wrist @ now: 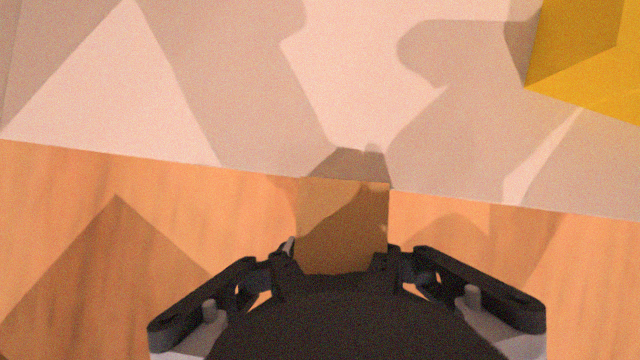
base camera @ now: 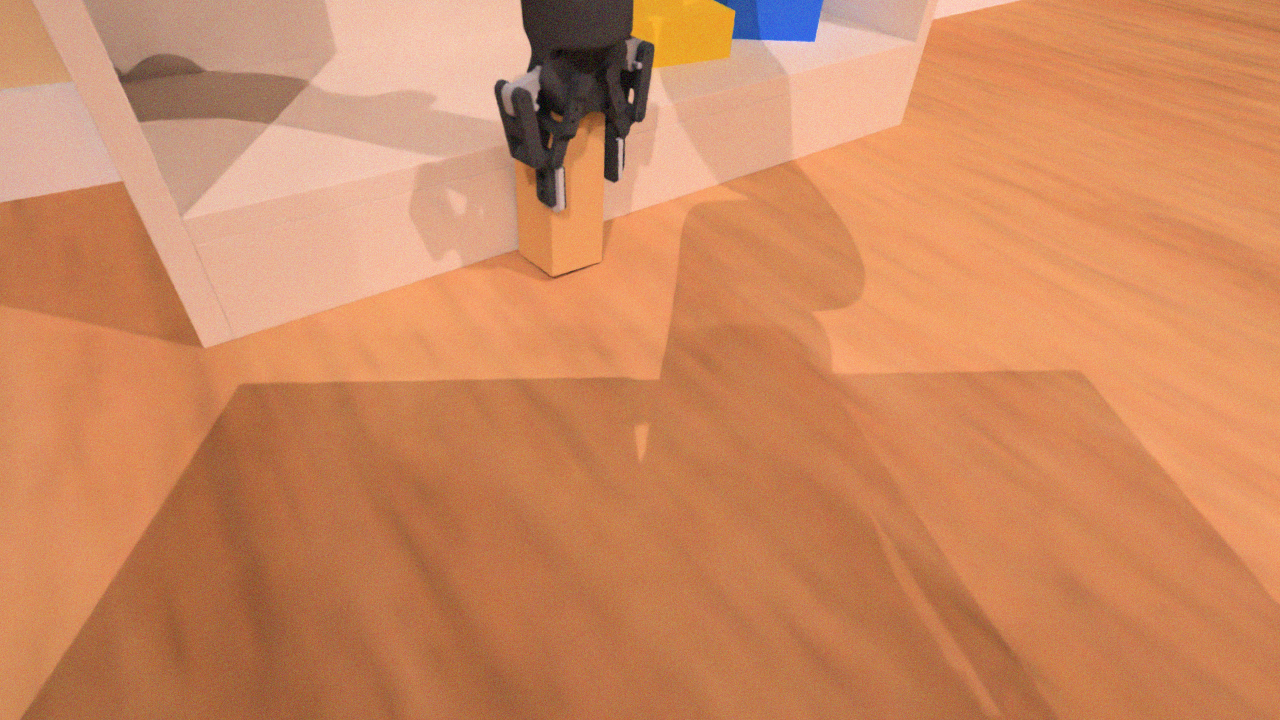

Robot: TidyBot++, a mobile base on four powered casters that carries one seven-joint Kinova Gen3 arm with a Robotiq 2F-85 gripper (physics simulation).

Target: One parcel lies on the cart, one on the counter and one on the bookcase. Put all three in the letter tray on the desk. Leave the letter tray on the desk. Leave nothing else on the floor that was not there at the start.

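Places are measured from the arm's base along level axes (x back, y down, z right), in metres.
Pixels of known places: gripper, fingertip midpoint: (base camera: pixel 582 192).
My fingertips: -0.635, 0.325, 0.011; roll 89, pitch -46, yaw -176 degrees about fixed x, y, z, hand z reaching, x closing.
For each thing: its top centre in the pictures, then the offset to it from my fingertips, as dx, dy, dz. "*": a spot on its surface instead. Level surfaces: height alone.
- tan box-shaped parcel, top centre: (wrist: pixel 333 238) (base camera: pixel 556 103) -0.017, -0.065, -0.019
- yellow block, top centre: (base camera: pixel 654 5) -0.260, -0.074, +0.077
- blue block, surface spot: (base camera: pixel 787 19) * -0.307, -0.051, +0.232
- bookcase's side panel, surface spot: (base camera: pixel 138 183) * +0.104, -0.057, -0.268
- Wooden floor, surface height: dy +0.071
A tan box-shaped parcel (base camera: pixel 577 234) (wrist: pixel 342 215) stands upright on the floor, close against the low front board of the white bookcase (base camera: pixel 340 246) (wrist: pixel 250 115). My gripper (base camera: pixel 589 175) (wrist: pixel 331 243) points down over it and is shut on the parcel, with one finger on each side of its upper part. The parcel's foot is at the floor. In the wrist view the gripper body hides the near part of its top. The cart, the counter, the desk and the letter tray do not show.
A yellow block (base camera: pixel 693 37) (wrist: pixel 595 82) and a blue block (base camera: pixel 787 19) stand on the bookcase's bottom shelf, to the right of the gripper. The bookcase's side panel (base camera: pixel 138 183) rises at the left. Wooden floor (base camera: pixel 1029 268) lies in front and to the right, crossed by large shadows.
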